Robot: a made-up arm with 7 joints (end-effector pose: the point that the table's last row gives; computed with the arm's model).
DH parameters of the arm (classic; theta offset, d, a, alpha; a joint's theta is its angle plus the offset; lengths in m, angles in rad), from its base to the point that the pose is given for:
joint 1: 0 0.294 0 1.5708
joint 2: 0 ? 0 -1.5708
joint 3: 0 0.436 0.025 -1.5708
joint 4: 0 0.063 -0.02 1.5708
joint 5: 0 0.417 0 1.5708
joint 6: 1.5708 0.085 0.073 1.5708
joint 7: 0 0.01 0 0
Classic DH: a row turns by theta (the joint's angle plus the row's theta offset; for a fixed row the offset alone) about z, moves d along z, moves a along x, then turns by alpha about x.
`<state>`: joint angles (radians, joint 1 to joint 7).
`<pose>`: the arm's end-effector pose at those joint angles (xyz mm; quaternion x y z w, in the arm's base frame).
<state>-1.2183 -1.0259 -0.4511 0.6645 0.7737 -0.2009 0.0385</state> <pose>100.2 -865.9 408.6 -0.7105 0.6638 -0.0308 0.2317</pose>
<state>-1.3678 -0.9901 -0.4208 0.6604 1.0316 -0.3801 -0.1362</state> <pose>5.2 -862.1 412.8 -0.7182 0.5811 -0.1301 0.3599</pose>
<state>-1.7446 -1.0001 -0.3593 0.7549 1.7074 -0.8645 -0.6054</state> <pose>-209.7 -807.9 350.1 -0.6589 0.2521 -0.4825 0.5191</pose>
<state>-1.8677 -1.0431 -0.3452 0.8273 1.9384 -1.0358 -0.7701</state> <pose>-279.0 -772.5 300.4 -0.5981 0.1291 -0.6189 0.4925</pose>
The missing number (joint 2, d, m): 0.061
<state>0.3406 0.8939 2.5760 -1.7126 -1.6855 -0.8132 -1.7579</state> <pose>109.1 -273.6 724.7 -0.0648 -0.7653 -0.5266 0.3644</pose>
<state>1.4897 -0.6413 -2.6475 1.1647 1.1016 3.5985 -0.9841</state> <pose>280.5 40.0 886.5 -0.5862 -0.3349 0.5052 0.5375</pose>
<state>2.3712 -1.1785 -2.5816 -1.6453 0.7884 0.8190 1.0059</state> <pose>-511.6 214.3 113.7 0.2121 -0.8897 -0.3423 0.2148</pose>
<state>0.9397 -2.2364 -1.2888 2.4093 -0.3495 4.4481 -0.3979</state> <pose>320.6 -129.2 179.5 -0.2516 -0.8320 -0.4803 0.1177</pose>
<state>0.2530 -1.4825 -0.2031 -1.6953 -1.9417 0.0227 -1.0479</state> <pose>199.4 169.1 738.6 0.5881 -0.2957 0.2440 0.7121</pose>
